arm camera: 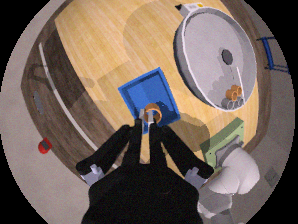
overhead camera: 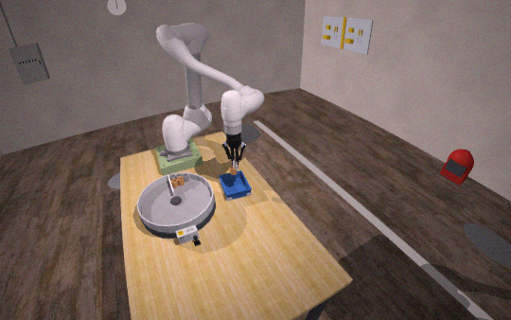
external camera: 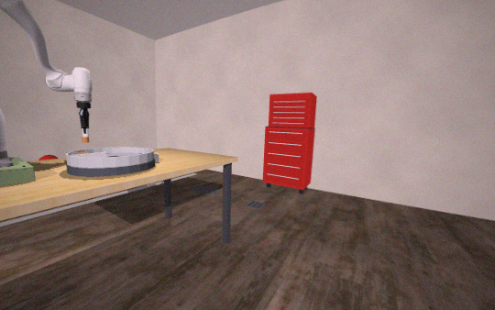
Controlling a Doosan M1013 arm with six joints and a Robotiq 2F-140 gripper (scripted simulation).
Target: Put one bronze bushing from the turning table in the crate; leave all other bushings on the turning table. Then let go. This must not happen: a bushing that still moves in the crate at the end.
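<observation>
Now: the blue crate 15 cm below my hand, 1 cm to the right of it and 1 cm behind it. The rest, counted from my hand: round grey turning table (37 cm to the right, 12 cm below, 4 cm ahead).
</observation>
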